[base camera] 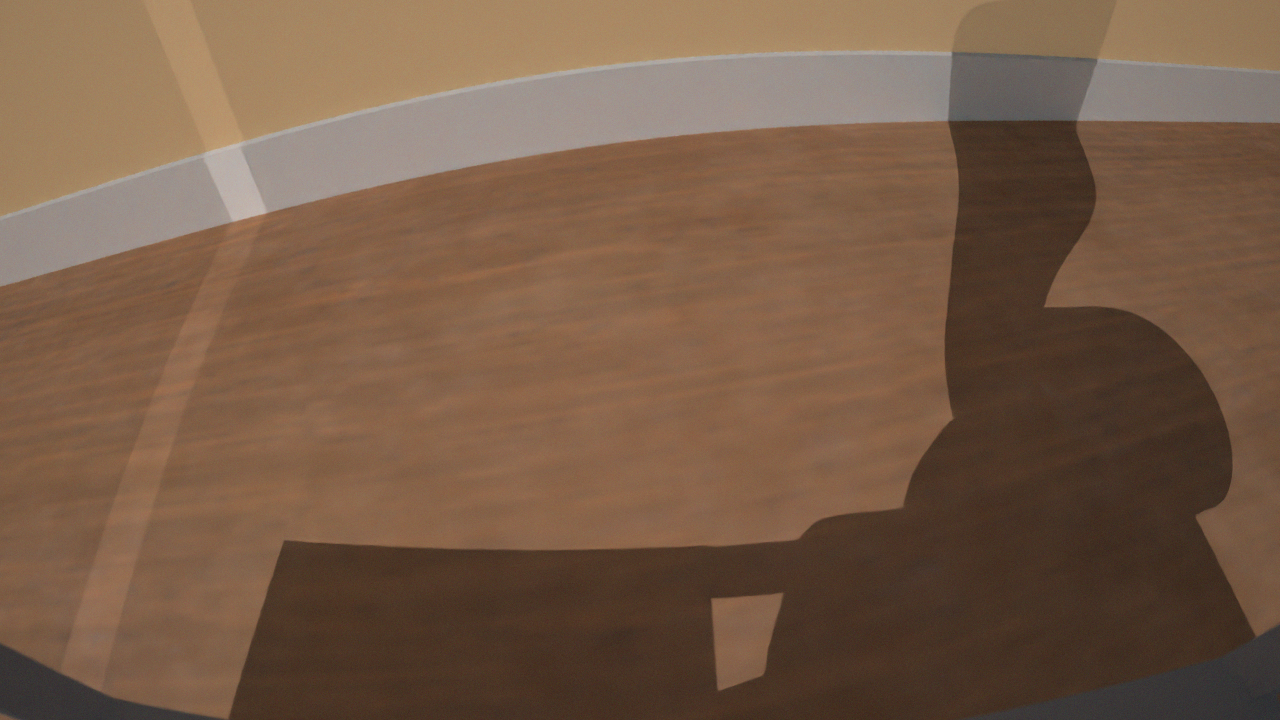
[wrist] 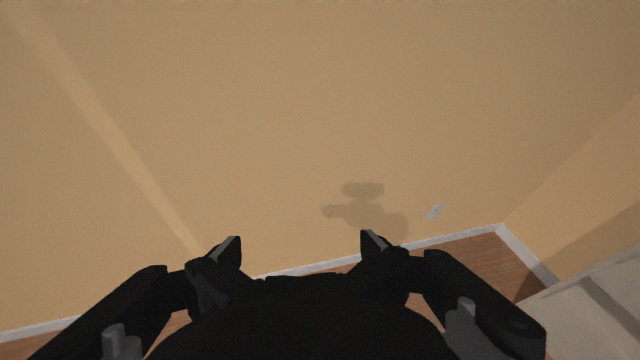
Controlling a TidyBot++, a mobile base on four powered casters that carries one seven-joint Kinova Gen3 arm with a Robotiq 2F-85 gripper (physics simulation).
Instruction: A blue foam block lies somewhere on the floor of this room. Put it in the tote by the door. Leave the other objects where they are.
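Places are measured from the arm's base along level axes (x left, y ahead, z down), in centimetres.
Pixels of known places: gripper, fingertip midpoint: (wrist: 302, 245).
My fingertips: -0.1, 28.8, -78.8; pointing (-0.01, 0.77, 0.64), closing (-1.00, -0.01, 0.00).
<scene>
Behind a point stands the place of what it marks, as x, y, z.
My gripper (wrist: 302, 245) @[-0.1, 28.8, -78.8] is open and empty in the lower middle of the wrist view, its two black fingers wide apart in front of a tan wall. The blue foam block does not show in either view. The tote and the door do not show in either view.
A tan wall (base camera: 537, 44) @[9.9, 76.2, 27.4] (wrist: 280, 125) @[5.2, 76.9, -60.7] with a white baseboard (base camera: 626, 102) @[1.4, 76.1, 34.9] (wrist: 455, 238) @[-104.7, 92.4, 37.3] stands ahead, meeting another wall at a corner on the right. A pale shelf unit (wrist: 565, 315) @[-131.9, 41.7, 29.7] shows at the lower right of the wrist view. The robot's shadow falls on the wooden floor (base camera: 537, 358) @[8.0, 44.5, 39.7].
</scene>
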